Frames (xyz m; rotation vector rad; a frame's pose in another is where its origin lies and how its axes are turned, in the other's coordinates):
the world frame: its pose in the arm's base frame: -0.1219 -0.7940 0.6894 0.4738 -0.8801 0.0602
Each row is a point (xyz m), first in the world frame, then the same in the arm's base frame.
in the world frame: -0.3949 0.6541 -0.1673
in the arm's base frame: -0.4124 -0.0820 0.5462
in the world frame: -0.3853 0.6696 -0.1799
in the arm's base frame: -0.4008 -0.0642 0.5524
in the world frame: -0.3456 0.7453 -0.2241
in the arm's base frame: -0.3615 0.0167 0.5867
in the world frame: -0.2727 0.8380 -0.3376
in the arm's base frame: -0.2546 0.1374 0.6149
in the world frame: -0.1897 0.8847 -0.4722
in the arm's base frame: -0.1148 0.2244 0.6221
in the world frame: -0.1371 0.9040 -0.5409
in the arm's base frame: -0.0357 0.2633 0.6318
